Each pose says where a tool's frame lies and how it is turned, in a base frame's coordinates. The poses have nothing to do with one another.
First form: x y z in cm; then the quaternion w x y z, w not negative.
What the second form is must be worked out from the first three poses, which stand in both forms.
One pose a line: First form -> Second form
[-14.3 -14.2 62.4 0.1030 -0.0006 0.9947 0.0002] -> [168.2 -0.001 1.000 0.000 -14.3 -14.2 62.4]
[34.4 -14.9 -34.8 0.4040 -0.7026 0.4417 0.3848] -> [132.3 -0.768 0.483 0.421 34.4 -14.9 -34.8]
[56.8 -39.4 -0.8 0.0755 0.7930 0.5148 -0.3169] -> [171.3 0.795 0.516 -0.318 56.8 -39.4 -0.8]
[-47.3 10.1 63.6 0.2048 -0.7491 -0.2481 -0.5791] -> [156.4 -0.765 -0.253 -0.592 -47.3 10.1 63.6]
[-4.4 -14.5 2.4 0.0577 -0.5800 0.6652 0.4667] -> [173.4 -0.581 0.666 0.467 -4.4 -14.5 2.4]
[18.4 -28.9 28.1 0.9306 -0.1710 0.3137 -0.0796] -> [42.9 -0.467 0.857 -0.217 18.4 -28.9 28.1]
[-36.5 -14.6 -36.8 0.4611 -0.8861 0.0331 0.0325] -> [125.1 -0.999 0.037 0.037 -36.5 -14.6 -36.8]
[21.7 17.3 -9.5 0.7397 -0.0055 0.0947 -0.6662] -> [84.6 -0.008 0.141 -0.990 21.7 17.3 -9.5]
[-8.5 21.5 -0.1 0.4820 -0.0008 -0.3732 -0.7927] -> [122.4 -0.001 -0.426 -0.905 -8.5 21.5 -0.1]
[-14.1 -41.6 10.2 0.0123 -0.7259 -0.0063 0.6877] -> [178.6 -0.726 -0.006 0.688 -14.1 -41.6 10.2]
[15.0 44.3 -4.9 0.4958 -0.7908 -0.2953 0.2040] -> [120.6 -0.911 -0.340 0.235 15.0 44.3 -4.9]
